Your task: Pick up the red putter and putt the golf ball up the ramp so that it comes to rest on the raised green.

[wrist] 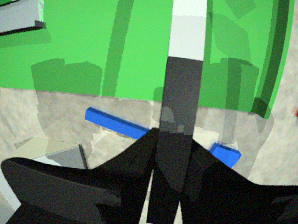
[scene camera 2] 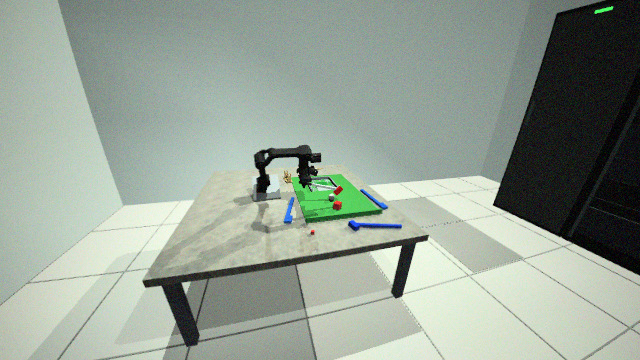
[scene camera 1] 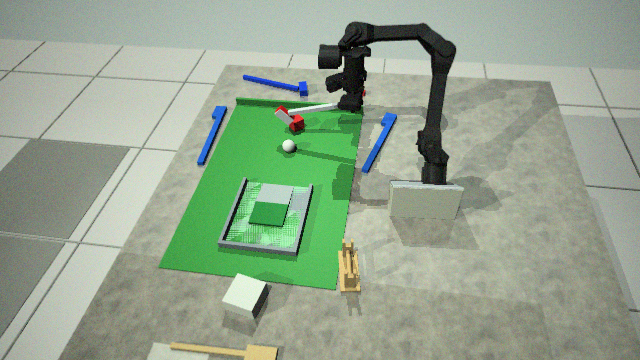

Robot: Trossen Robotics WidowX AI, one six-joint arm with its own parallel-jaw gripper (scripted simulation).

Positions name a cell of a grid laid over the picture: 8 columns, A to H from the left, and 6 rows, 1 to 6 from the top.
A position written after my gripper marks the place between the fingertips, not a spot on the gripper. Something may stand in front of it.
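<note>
My gripper (scene camera 1: E2) carrying a red putter. White block (scene camera 1: D5), wooden stand (scene camera 1: E5). My gripper (wrist: E4) visible too. White block out of frame in the wrist view.
</note>
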